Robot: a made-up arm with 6 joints. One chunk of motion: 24 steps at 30 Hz.
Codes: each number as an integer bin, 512 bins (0 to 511) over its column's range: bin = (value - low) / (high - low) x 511, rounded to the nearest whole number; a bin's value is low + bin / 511 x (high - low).
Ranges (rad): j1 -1..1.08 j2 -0.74..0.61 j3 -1.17..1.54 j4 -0.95..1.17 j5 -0.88..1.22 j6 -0.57..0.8
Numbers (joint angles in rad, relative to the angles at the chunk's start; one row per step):
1: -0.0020 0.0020 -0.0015 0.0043 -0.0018 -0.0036
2: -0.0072 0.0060 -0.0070 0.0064 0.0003 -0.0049
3: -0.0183 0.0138 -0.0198 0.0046 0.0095 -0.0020
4: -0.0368 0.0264 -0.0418 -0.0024 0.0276 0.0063
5: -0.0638 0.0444 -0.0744 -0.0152 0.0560 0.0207
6: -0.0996 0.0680 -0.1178 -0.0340 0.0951 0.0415
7: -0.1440 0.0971 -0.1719 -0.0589 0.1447 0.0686
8: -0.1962 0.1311 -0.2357 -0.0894 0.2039 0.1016
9: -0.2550 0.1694 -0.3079 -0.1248 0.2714 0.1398
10: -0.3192 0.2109 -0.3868 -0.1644 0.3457 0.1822
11: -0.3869 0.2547 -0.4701 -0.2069 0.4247 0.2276
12: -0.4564 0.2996 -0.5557 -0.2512 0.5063 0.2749
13: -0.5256 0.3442 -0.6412 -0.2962 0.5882 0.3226
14: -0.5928 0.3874 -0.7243 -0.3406 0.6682 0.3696
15: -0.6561 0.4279 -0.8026 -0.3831 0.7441 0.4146
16: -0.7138 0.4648 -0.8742 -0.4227 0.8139 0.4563
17: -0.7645 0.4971 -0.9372 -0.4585 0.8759 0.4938
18: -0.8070 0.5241 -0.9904 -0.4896 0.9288 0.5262
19: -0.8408 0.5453 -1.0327 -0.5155 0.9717 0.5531
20: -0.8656 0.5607 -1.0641 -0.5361 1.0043 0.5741
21: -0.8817 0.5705 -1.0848 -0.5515 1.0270 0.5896
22: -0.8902 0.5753 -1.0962 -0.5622 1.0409 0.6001
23: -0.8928 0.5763 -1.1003 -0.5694 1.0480 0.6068
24: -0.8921 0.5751 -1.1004 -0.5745 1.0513 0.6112
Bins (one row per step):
1: 245 281 220 230 214 211
2: 244 282 219 231 214 211
3: 241 285 217 230 216 212
4: 237 290 213 228 221 215
5: 230 297 207 225 228 220
6: 221 306 198 221 237 228
7: 210 317 188 215 249 238
8: 197 330 176 207 264 251
9: 183 344 163 199 280 265
10: 167 360 148 189 298 281
11: 151 377 132 179 317 297
12: 134 394 116 168 337 315
13: 117 410 100 158 357 333
14: 100 427 84 147 377 350
15: 84 442 69 137 395 367
16: 70 456 56 127 412 383
17: 58 468 44 118 427 397
18: 47 478 34 111 440 409
19: 39 487 26 105 451 419
20: 33 492 20 100 459 427
21: 29 496 16 96 464 433
22: 27 498 14 93 467 436
23: 26 498 13 92 469 439
24: 27 498 13 91 470 441

